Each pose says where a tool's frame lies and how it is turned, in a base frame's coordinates. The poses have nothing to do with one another.
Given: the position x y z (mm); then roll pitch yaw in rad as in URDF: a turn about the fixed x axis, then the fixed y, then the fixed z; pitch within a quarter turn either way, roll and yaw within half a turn.
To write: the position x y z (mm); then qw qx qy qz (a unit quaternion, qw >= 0). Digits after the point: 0 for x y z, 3 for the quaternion.
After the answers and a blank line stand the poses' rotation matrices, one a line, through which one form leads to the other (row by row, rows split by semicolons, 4 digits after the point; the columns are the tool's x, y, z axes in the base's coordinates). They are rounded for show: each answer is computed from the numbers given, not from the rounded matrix.
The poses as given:
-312 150 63 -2.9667 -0.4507 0.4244
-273 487 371 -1.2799 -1.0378 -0.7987
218 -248 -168 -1.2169 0.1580 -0.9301
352 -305 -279 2.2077 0.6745 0.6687
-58 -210 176 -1.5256 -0.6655 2.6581
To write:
-312 150 63 0.130 -0.945 -0.224 -0.200
-273 487 371 0.527 -0.632 -0.165 -0.544
218 -248 -168 0.751 -0.480 0.313 -0.327
352 -305 -279 0.498 0.747 0.417 -0.140
-58 -210 176 0.383 0.073 -0.691 0.609

0.8203 0.4746 0.3192; 0.3707 -0.8662 0.3352; 0.4356 -0.1566 -0.8864
0.3545 0.7811 0.5140; -0.3640 -0.3911 0.8453; 0.8613 -0.4868 0.1457
0.5903 0.1896 0.7846; -0.7917 0.3255 0.5170; -0.1573 -0.9263 0.3422
0.6128 0.7626 0.2070; 0.4842 -0.1554 -0.8611; -0.6245 0.6279 -0.4645
-0.6964 -0.5671 -0.4397; 0.3657 0.2467 -0.8974; 0.6175 -0.7858 0.0355

